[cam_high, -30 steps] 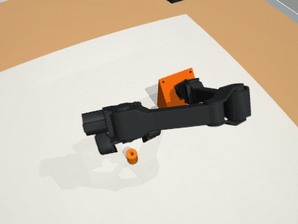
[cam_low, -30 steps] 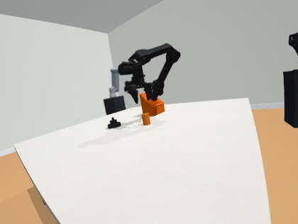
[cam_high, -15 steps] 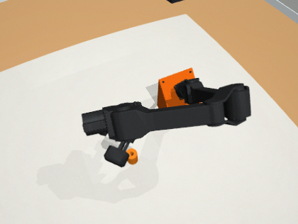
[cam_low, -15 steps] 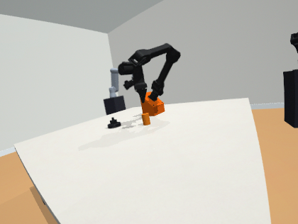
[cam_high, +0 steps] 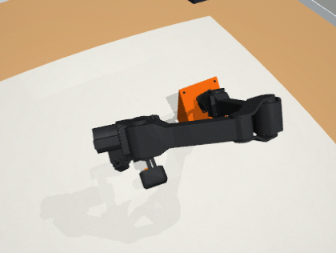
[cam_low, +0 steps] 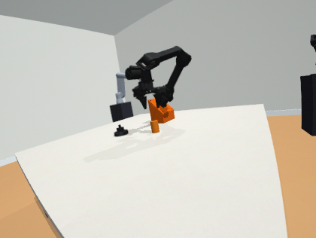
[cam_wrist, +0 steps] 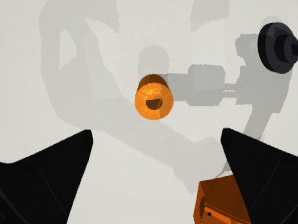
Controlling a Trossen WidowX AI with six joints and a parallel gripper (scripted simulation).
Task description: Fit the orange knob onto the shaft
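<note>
Now: the orange knob 10 cm below my gripper tip. The rest, counted from my gripper tip: round pedestal 3 cm ahead, 22 cm to the right, 9 cm below.
</note>
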